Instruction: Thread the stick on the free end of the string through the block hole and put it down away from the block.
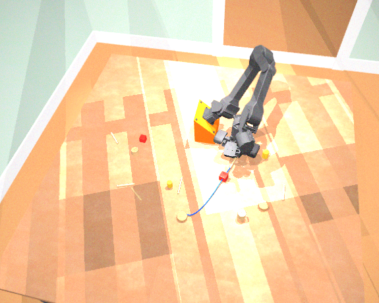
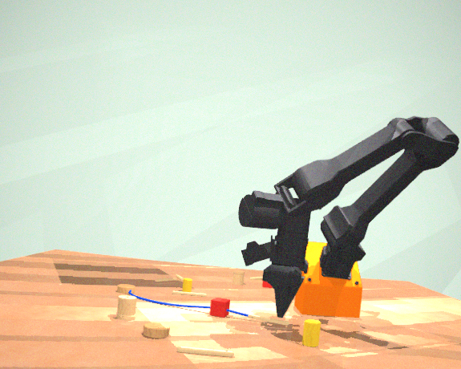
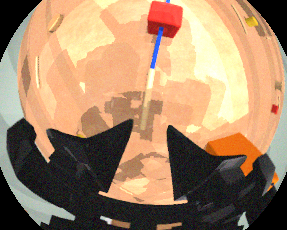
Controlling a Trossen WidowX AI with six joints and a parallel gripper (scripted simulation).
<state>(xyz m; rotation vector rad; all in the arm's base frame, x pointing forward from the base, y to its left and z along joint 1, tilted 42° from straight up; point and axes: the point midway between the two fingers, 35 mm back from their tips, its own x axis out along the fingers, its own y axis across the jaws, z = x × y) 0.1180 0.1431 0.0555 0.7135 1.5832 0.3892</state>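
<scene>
Right now my gripper tip is 40 mm short of the thin wooden stick and 10 mm above it. Round my gripper tip: red cube (120 mm ahead, 20 mm to the right); then loose stick (230 mm to the left, 110 mm ahead, 10 mm below); then round wooden button (330 mm ahead, 140 mm to the right, 10 mm below).
</scene>
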